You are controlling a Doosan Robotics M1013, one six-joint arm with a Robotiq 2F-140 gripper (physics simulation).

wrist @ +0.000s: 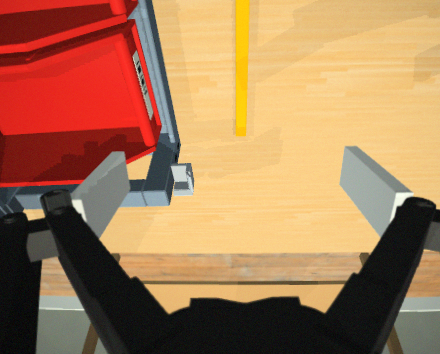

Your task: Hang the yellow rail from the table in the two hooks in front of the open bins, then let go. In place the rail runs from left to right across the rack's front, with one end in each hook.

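Frame: origin at the arm's base, x ahead, y left, z up, level; centimetres.
Seen in the pictures: gripper, fingertip midpoint: (233,168).
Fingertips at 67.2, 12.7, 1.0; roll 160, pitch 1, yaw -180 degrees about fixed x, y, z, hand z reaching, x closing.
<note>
A point is followed by its place in that frame, as x, y, z.
The yellow rail (241,70) @(66.5, 10.7, -8.8) lies on the table, running from the top edge of the view down to its near end above the middle. One grey hook (183,179) @(71.8, 19.0, -4.3) sticks out from the near front corner of the rack, to the left of the rail's line; the other hook does not show. My gripper (233,168) @(67.2, 12.7, 1.0) is wide open with nothing between its fingers. Its fingertips stand left and right of the rail's line, beyond the rail's near end, and appear well above the table.
The blue-grey rack (162,172) @(73.4, 17.4, -3.5) with open red bins (65,105) @(82.9, 13.8, -8.9) fills the upper left. The left finger overlaps the rack's near corner in the view. The wooden table's (300,210) @(58.5, 30.3, -9.8) near edge runs across below the fingertips, with the floor beyond it.
</note>
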